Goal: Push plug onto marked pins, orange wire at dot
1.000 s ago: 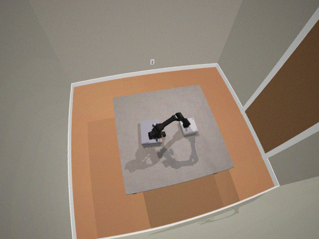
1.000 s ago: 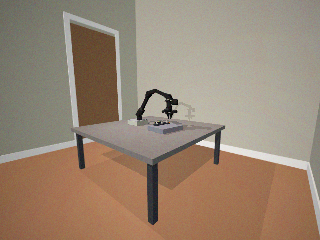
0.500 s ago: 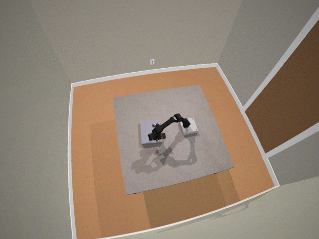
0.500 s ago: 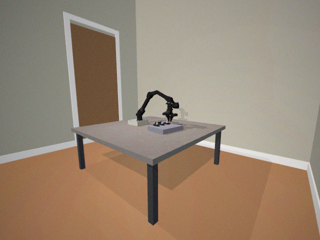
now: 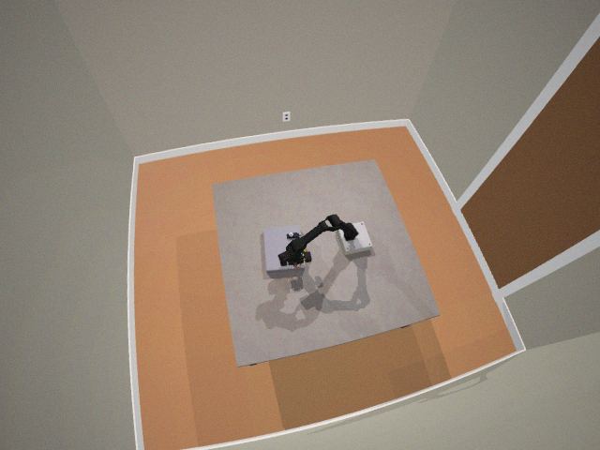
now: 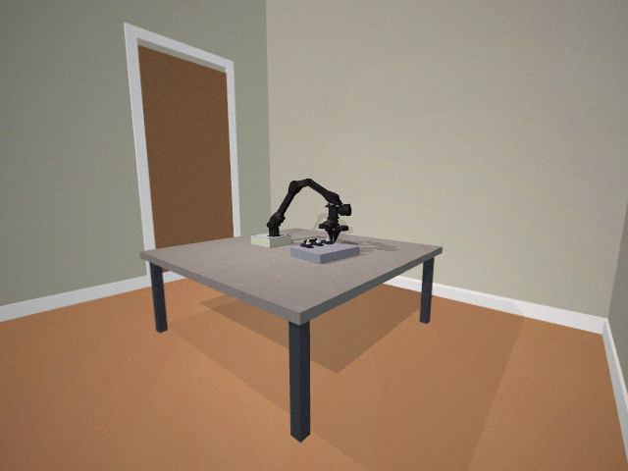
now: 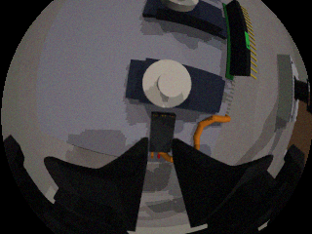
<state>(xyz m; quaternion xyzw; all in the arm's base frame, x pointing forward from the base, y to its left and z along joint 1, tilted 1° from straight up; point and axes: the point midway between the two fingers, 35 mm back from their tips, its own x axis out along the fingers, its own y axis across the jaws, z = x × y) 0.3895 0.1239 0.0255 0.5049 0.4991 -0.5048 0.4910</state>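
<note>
The green band is 70 mm behind my gripper tip, 100 mm to the right of it and 20 mm above it. The rest, counted from my gripper tip: grey printed holder: 90 mm ahead, 130 mm to the right, 30 mm below.
</note>
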